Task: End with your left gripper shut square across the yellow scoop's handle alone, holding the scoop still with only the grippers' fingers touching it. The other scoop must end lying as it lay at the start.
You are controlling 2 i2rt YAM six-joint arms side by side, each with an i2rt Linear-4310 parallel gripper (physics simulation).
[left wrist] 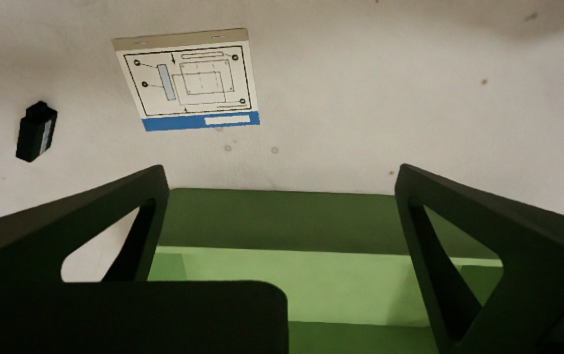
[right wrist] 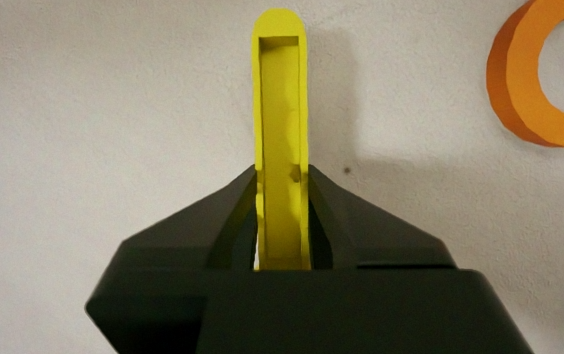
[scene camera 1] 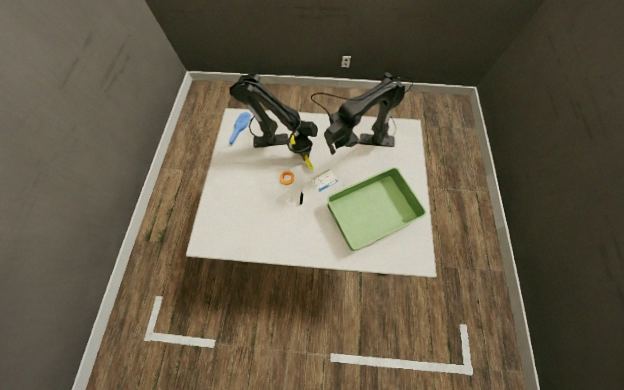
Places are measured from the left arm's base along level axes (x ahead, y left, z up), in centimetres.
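Pixels of known places: left gripper, fingertip midpoint: (left wrist: 281, 177) (scene camera 1: 340, 150); right gripper, fingertip midpoint: (right wrist: 282, 176) (scene camera 1: 306, 159); left arm's base, origin of the base link: (scene camera 1: 377, 140); right arm's base, origin of the base link: (scene camera 1: 271, 140).
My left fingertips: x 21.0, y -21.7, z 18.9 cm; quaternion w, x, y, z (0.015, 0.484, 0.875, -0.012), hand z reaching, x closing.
For each thing: its middle in the pictures, then the offset to it from my left fingertips. Level surfaces: height alone.
- yellow scoop, body centre: (right wrist: 284, 324) (scene camera 1: 302, 149) dy -20.3, dx -7.9, dz -14.7 cm
- orange ring, body centre: (scene camera 1: 287, 177) dy -26.6, dx +8.4, dz -18.2 cm
- white-and-blue booklet, body centre: (left wrist: 191, 85) (scene camera 1: 324, 180) dy -6.3, dx +7.4, dz -18.8 cm
- small black object, body centre: (left wrist: 38, 131) (scene camera 1: 301, 197) dy -17.0, dx +19.4, dz -17.2 cm
- white table, its level: dz -18.8 cm
- green bin, body centre: (left wrist: 321, 298) (scene camera 1: 374, 208) dy +19.4, dx +22.3, dz -14.0 cm
The yellow scoop (scene camera 1: 308, 162) (right wrist: 280, 100) is held in my right gripper (right wrist: 282, 176), which is shut across its handle; the handle's end sticks out beyond the fingers. In scene camera 1 the arm hides part of the scoop, and a yellow piece shows on the other side of the wrist. My left gripper (left wrist: 281, 177) is open and empty, with its fingers wide apart, to the right of the scoop in scene camera 1. The other scoop, blue (scene camera 1: 241, 125), lies on the table at the upper left in scene camera 1.
An orange ring (scene camera 1: 282, 181) (right wrist: 520, 75), a white-and-blue booklet (scene camera 1: 325, 179) (left wrist: 200, 82) and a small black object (scene camera 1: 301, 198) (left wrist: 37, 132) lie on the white table (scene camera 1: 240, 225). A green bin (scene camera 1: 341, 225) (left wrist: 285, 220) stands at the table's right.
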